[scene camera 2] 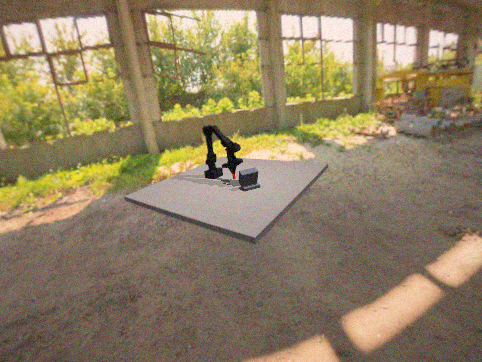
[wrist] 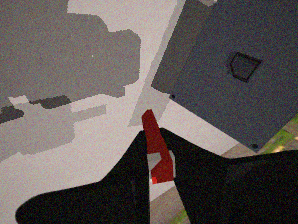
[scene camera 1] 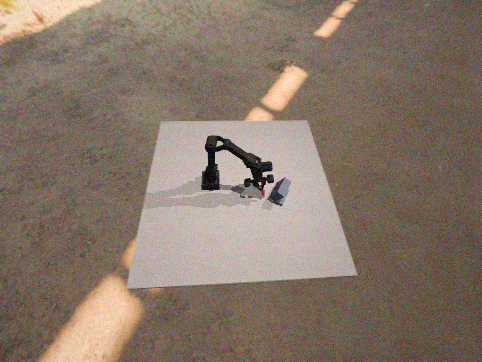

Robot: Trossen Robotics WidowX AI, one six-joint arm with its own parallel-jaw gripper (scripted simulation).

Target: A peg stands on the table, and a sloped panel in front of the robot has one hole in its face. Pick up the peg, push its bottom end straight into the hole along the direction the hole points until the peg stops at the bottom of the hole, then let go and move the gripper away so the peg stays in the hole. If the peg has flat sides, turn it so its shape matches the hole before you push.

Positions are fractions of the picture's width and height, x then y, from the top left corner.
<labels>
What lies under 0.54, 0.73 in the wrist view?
A red peg.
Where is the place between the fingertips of my gripper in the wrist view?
At 0.51, 0.60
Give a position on a sloped panel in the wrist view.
0.84, 0.51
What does my gripper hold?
A red peg.
</labels>
